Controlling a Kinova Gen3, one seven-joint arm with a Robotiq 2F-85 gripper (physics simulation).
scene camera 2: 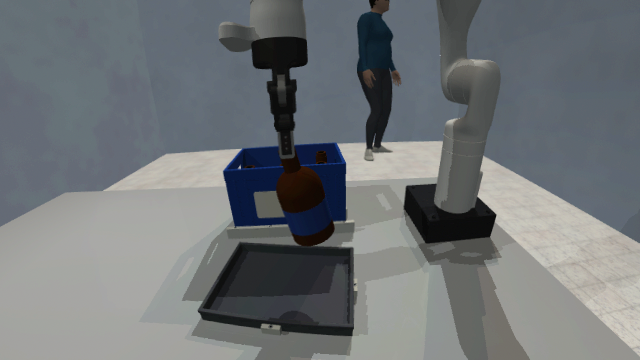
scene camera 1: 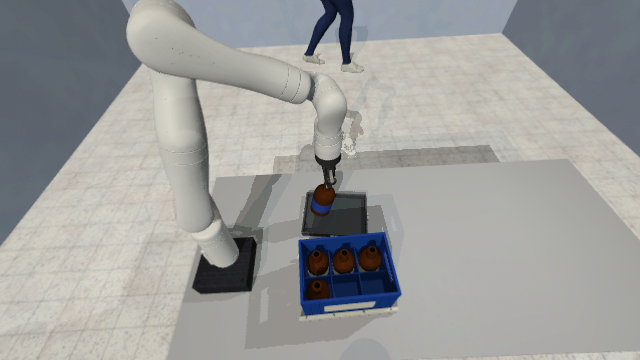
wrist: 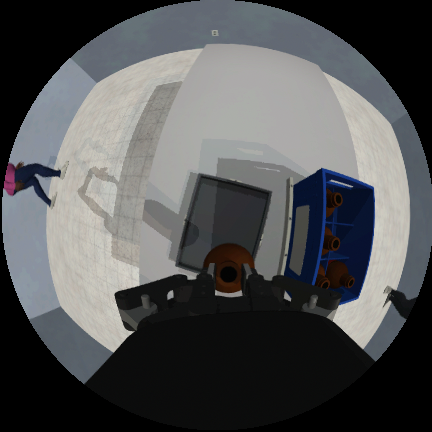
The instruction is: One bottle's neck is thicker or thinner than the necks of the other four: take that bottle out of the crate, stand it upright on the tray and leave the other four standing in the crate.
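Seen in the pictures: gripper, between the fingertips: (scene camera 2: 287, 155) (scene camera 1: 328, 183) (wrist: 228, 271); arm's base, origin of its link: (scene camera 2: 452, 203) (scene camera 1: 225, 254).
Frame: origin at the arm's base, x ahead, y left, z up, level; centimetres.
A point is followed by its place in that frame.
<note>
My gripper (scene camera 1: 328, 184) {z 18.2, x 37.8, y 12.5 cm} (scene camera 2: 286, 156) {z 18.2, x 37.8, y 12.5 cm} (wrist: 228, 271) {z 18.2, x 37.8, y 12.5 cm} is shut on the neck of a brown bottle (scene camera 1: 323, 201) {z 13.3, x 35.7, y 8.9 cm} (scene camera 2: 302, 205) {z 11.5, x 36.1, y 16.1 cm} (wrist: 230, 255) {z 15.2, x 38.9, y 12.4 cm} with a blue label. The bottle is tilted, its base swung toward the robot-base side in scene camera 2, and it hangs above the dark tray (scene camera 1: 366, 215) {z -4.0, x 52.7, y 11.6 cm} (scene camera 2: 353, 300) {z -4.0, x 29.1, y 21.1 cm} (wrist: 266, 210) {z -4.0, x 46.2, y 3.8 cm}. The blue crate (scene camera 1: 350, 298) {z 10.9, x 39.5, y -21.4 cm} (scene camera 2: 332, 195) {z 3.3, x 29.5, y -2.9 cm} (wrist: 312, 210) {z 7.0, x 46.2, y -3.2 cm} stands beside the tray. In scene camera 1, three brown bottles (scene camera 1: 317, 261) {z 7.6, x 31.6, y -9.0 cm} (scene camera 1: 343, 260) {z 7.4, x 39.6, y -9.6 cm} (scene camera 1: 370, 257) {z 7.3, x 48.1, y -9.6 cm} stand in its far row and one bottle (scene camera 1: 317, 289) {z 9.6, x 30.8, y -17.8 cm} in the near left compartment; the other two near compartments are empty.
The robot's black base (scene camera 1: 225, 272) {z 0.3, x 0.8, y -6.3 cm} (scene camera 2: 450, 215) {z -0.3, x 3.3, y 4.8 cm} stands on the grey table (scene camera 1: 475, 250) {z -6.6, x 89.4, y -6.3 cm} (scene camera 2: 100, 260) {z -6.6, x 87.7, y 5.5 cm} (wrist: 250, 100) {z -6.6, x 84.6, y 7.7 cm}, to the left of the crate in scene camera 1. A pale strip (scene camera 1: 350, 314) (scene camera 2: 290, 230) runs along the crate's foot. A person (scene camera 1: 330, 30) (scene camera 2: 377, 65) stands on the floor beyond the table.
</note>
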